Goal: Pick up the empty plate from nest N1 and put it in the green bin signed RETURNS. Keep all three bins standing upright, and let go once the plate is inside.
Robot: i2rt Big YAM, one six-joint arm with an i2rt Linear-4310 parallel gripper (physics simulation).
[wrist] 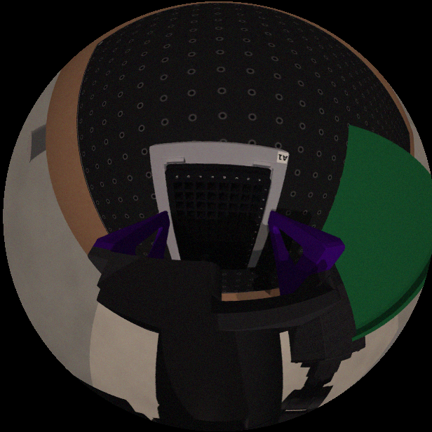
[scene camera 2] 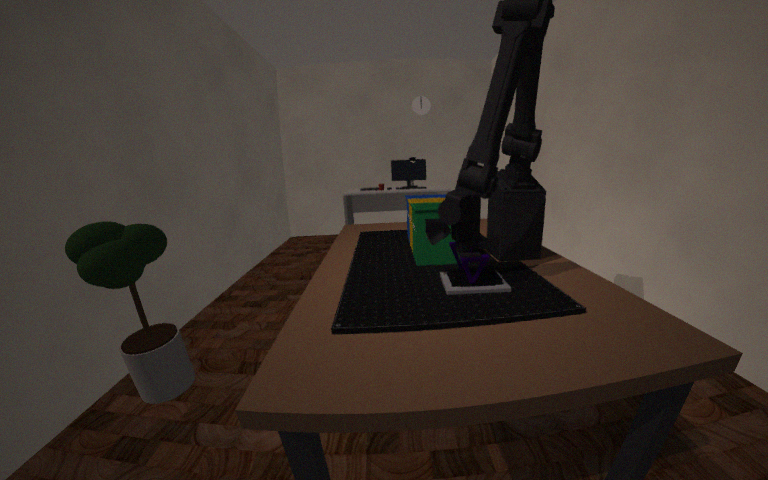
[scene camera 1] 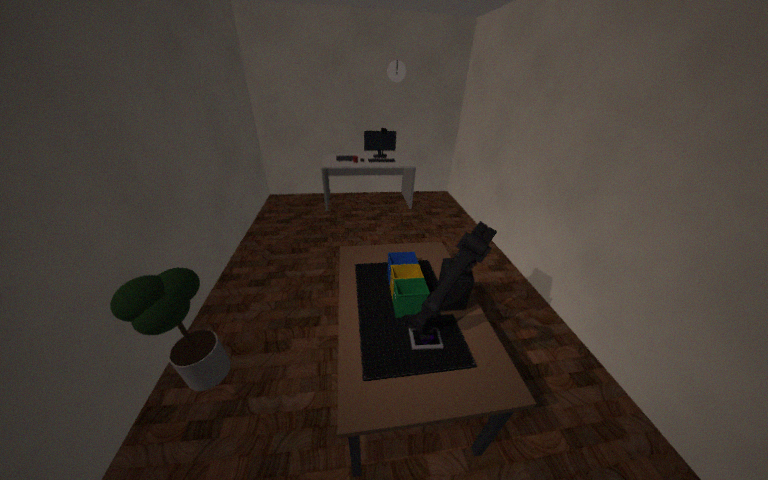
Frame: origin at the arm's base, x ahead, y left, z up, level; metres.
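Seen in the pictures: gripper, between the fingertips: (scene camera 2: 466,275) (scene camera 1: 422,336); arm's base, origin of its link: (scene camera 2: 515,180).
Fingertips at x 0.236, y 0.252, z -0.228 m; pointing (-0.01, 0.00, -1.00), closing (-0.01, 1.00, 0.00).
Observation:
Offsets run from my fingertips to a thing's middle. Level surfaces: height alone.
A black gridded plate (wrist: 222,195) lies in the light grey nest @(dz -0.015, dx -0.018, dy +0.003 m) (scene camera 1: 426,346) (scene camera 2: 478,290) (wrist: 220,152), which has a small label reading A1 at one corner in the wrist view. My gripper (wrist: 218,216) (scene camera 2: 471,270) is open and points down low over the plate. Its purple fingers stand at either side of the plate, with nothing held between them. Whether they touch the plate cannot be told. The green bin @(dz +0.067, dx +0.035, dy -0.212 m) (scene camera 1: 408,304) (scene camera 2: 433,246) (wrist: 387,225) stands upright beside the nest; its sign is not legible. The bin's inside bottom is hidden.
The yellow bin @(dz +0.067, dx +0.037, dy -0.343 m) (scene camera 1: 407,272) and the blue bin @(dz +0.067, dx +0.039, dy -0.474 m) (scene camera 1: 403,258) stand upright in a row behind the green one. A black perforated mat @(dz -0.023 m) (scene camera 1: 376,356) (scene camera 2: 385,308) lies on the brown table @(dz -0.036 m) (scene camera 1: 390,401) (scene camera 2: 453,362). The arm's base (scene camera 2: 515,223) stands right of the mat.

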